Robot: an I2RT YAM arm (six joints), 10 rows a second.
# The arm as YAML. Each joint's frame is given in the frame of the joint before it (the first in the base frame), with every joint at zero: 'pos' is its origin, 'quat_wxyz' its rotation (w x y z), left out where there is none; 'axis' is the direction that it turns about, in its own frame. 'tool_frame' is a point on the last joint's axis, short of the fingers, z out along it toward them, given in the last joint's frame.
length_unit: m
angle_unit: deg
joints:
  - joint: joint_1
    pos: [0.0, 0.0, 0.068]
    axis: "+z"
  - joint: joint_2
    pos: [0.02, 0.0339, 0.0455]
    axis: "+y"
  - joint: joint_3
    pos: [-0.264, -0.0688, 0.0]
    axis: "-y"
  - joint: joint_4
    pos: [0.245, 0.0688, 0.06]
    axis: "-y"
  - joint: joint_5
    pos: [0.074, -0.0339, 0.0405]
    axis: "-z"
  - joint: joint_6
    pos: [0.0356, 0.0, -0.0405]
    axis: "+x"
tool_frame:
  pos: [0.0, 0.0, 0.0]
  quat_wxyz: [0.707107, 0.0, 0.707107, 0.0]
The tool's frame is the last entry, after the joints.
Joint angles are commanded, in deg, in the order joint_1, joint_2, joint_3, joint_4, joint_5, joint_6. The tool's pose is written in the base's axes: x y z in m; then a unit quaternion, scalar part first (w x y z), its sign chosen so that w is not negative. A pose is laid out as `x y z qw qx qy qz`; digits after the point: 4 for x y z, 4 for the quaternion.
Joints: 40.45 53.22 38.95 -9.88 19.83 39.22
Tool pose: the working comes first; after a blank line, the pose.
Where each joint sits with the arm in this pose, in the base's axes (m; each line is computed from the numbers above, not from the rounded line before):
joint_1: 0.0000 0.0000 0.0680
joint_2: -0.0068 0.0388 0.1135
joint_3: -0.0824 -0.1161 0.3249
joint_4: 0.0649 0.0999 0.3227
joint_5: 0.1509 0.1286 0.3294
joint_6: 0.1693 0.1285 0.2787
the tool: 0.1693 0.1285 0.2787

0.1693 0.1285 0.2787 0.5037 0.0847 0.8278 0.2320
